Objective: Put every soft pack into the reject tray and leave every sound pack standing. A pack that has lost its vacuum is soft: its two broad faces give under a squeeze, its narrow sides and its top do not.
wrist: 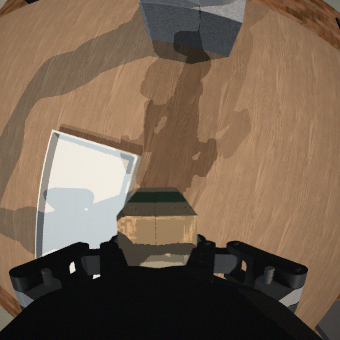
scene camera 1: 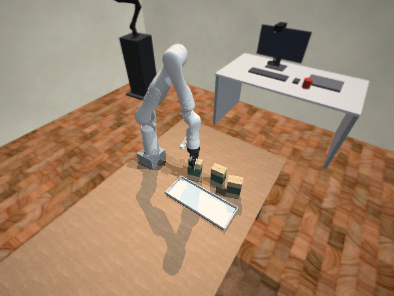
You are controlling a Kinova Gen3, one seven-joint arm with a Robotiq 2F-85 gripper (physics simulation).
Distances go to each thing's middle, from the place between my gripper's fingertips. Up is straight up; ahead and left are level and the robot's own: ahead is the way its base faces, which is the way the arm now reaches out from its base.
Labels:
The white reject tray (scene camera 1: pixel 213 208) lies 12 cm ahead of my hand, 15 cm to the right of it and 8 cm below it.

